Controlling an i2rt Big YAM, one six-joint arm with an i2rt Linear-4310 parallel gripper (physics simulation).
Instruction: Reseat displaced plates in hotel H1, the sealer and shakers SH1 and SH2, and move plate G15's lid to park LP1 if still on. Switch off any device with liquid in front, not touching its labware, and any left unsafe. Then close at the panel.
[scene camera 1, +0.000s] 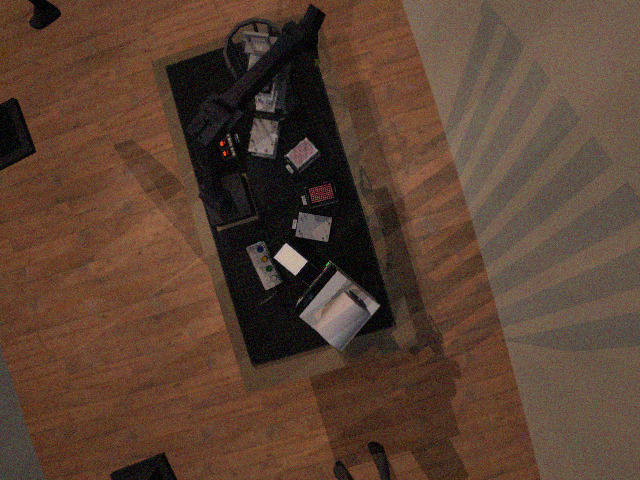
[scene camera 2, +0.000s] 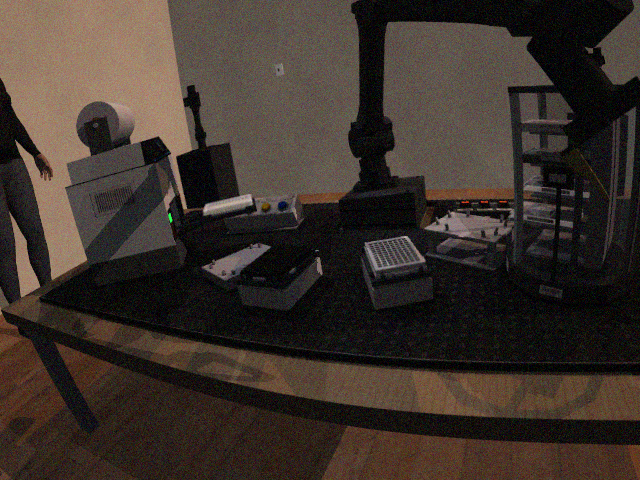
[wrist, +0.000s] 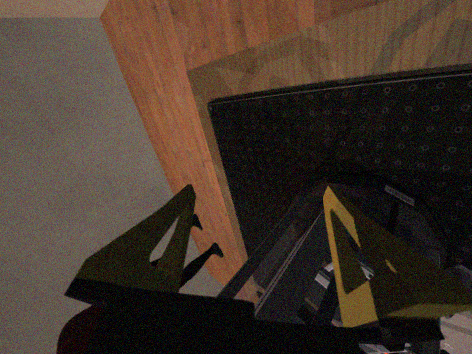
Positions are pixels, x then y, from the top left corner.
A button box (scene camera 2: 285, 212) is 109 cm from the lens. A lid park (scene camera 2: 223, 272): 82 cm from the lens. The marked spots on the button box and the lid park are 33 cm apart.
